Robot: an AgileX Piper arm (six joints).
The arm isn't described. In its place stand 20 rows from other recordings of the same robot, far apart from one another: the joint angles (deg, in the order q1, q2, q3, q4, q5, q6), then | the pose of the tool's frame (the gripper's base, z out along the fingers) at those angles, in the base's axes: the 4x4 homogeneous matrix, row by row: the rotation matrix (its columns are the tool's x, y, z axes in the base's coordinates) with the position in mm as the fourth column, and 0 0 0 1 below.
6.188, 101.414, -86.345, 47.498, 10.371, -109.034 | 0.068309 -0.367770 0.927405 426.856; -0.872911 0.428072 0.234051 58.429; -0.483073 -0.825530 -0.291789 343.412; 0 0 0 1
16.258, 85.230, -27.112, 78.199, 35.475, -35.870 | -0.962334 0.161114 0.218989 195.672; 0.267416 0.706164 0.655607 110.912; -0.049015 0.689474 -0.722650 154.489; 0 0 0 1
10.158, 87.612, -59.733, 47.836, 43.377, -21.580 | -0.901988 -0.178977 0.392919 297.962; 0.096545 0.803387 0.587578 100.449; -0.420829 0.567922 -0.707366 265.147; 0 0 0 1
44.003, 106.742, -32.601, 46.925, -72.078, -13.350 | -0.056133 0.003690 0.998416 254.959; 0.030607 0.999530 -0.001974 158.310; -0.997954 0.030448 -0.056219 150.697; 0 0 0 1
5.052, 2.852, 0.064, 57.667, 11.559, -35.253 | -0.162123 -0.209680 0.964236 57.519; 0.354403 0.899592 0.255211 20.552; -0.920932 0.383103 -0.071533 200.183; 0 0 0 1
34.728, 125.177, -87.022, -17.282, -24.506, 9.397 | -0.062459 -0.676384 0.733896 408.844; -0.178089 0.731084 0.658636 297.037; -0.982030 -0.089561 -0.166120 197.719; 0 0 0 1
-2.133, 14.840, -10.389, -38.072, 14.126, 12.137 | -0.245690 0.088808 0.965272 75.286; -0.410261 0.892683 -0.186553 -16.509; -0.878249 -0.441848 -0.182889 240.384; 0 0 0 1
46.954, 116.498, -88.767, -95.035, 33.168, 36.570 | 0.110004 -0.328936 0.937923 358.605; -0.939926 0.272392 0.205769 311.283; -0.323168 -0.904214 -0.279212 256.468; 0 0 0 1
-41.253, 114.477, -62.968, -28.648, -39.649, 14.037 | -0.196497 0.376048 0.905526 338.519; -0.020879 0.921716 -0.387302 -259.876; -0.980282 -0.095011 -0.173263 181.459; 0 0 0 1
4.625, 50.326, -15.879, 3.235, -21.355, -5.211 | -0.138482 -0.065699 0.988183 168.258; -0.049667 0.997002 0.059325 11.736; -0.989119 -0.040865 -0.141330 248.010; 0 0 0 1
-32.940, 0.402, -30.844, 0.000, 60.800, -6.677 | -0.420258 0.498276 0.758357 -7.004; 0.133749 0.860629 -0.491354 4.538; -0.897494 -0.105066 -0.428330 287.922; 0 0 0 1
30.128, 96.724, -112.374, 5.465, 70.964, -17.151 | -0.495451 -0.706204 0.505771 304.035; -0.592610 0.700515 0.397607 185.914; -0.635092 -0.102730 -0.765575 438.257; 0 0 0 1
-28.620, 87.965, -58.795, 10.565, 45.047, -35.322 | -0.925849 0.001823 0.377888 268.175; -0.021865 0.998055 -0.058387 -132.884; -0.377260 -0.062320 -0.924008 239.884; 0 0 0 1
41.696, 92.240, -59.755, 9.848, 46.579, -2.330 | -0.767807 -0.628164 0.126023 222.192; -0.580326 0.765234 0.278637 213.078; -0.271467 0.140806 -0.952092 220.799; 0 0 0 1
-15.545, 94.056, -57.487, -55.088, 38.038, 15.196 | -0.942768 -0.013624 0.333171 303.581; -0.228978 0.752788 -0.617154 -132.175; -0.242399 -0.658122 -0.712824 224.539; 0 0 0 1
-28.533, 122.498, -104.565, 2.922, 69.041, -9.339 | -0.928769 0.340872 0.145587 394.187; 0.340983 0.939738 -0.024971 -209.389; -0.145325 0.026450 -0.989030 215.721; 0 0 0 1
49.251, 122.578, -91.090, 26.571, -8.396, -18.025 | -0.313290 -0.677514 0.665451 333.944; -0.142929 0.726385 0.672262 378.469; -0.938840 0.115501 -0.324406 218.479; 0 0 0 1
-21.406, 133.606, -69.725, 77.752, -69.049, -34.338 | -0.056661 0.998389 -0.003140 345.246; 0.203593 0.008475 -0.979019 -224.545; -0.977415 -0.056112 -0.203745 78.999; 0 0 0 1
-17.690, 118.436, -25.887, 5.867, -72.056, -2.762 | -0.262413 0.387377 0.883786 272.017; 0.066399 0.920961 -0.383956 -96.048; -0.962668 -0.042072 -0.267394 79.026; 0 0 0 1
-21.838, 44.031, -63.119, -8.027, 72.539, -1.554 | -0.722584 0.401786 0.562530 91.804; 0.215517 0.904125 -0.368932 -49.848; -0.656829 -0.145350 -0.739898 402.113; 0 0 0 1
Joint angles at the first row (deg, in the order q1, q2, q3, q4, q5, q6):
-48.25 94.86 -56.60 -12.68 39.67 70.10
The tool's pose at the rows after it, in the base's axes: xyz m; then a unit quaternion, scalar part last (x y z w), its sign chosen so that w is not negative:
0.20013 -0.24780 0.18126 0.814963 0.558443 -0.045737 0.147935
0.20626 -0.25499 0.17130 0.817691 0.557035 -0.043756 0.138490
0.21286 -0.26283 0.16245 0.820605 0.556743 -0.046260 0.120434
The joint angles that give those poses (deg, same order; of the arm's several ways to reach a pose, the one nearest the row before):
-49.06 97.89 -56.91 -11.47 38.18 70.14
-49.16 100.88 -58.55 -11.02 37.87 70.14
-49.16 104.11 -61.11 -10.82 39.31 70.15

